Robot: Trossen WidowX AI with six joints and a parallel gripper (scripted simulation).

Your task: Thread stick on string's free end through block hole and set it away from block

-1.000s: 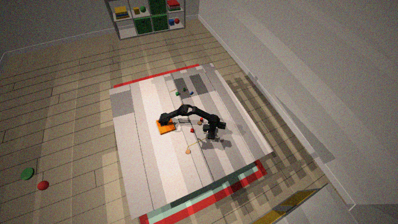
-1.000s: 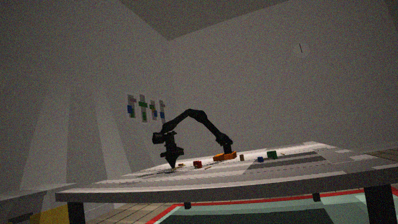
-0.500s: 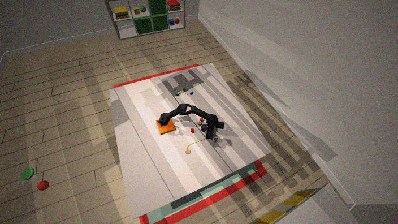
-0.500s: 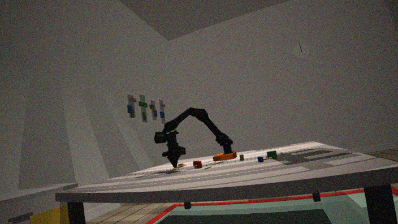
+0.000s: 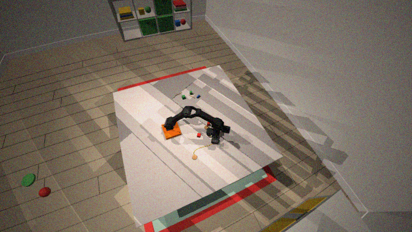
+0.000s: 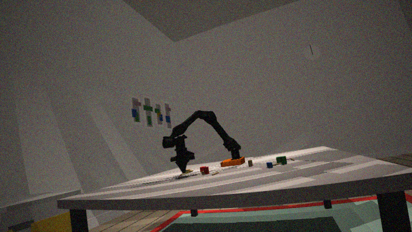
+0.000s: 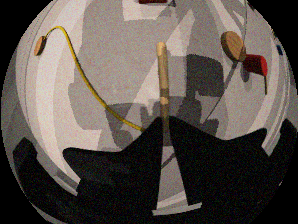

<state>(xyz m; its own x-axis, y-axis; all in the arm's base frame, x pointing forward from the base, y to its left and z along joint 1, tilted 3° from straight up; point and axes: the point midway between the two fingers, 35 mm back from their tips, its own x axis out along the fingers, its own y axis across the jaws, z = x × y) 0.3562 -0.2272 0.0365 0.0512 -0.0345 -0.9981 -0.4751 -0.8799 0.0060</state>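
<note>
Right now the red wooden block is 13 cm behind my gripper tip and 7 cm to the left of it. Round my gripper tip: wooden disc (3 cm behind, 12 cm to the left, 1 cm below); then round wooden button (23 cm behind, 11 cm to the right, 1 cm below); then loose stick (3 cm ahead, 22 cm to the left, 1 cm below).
</note>
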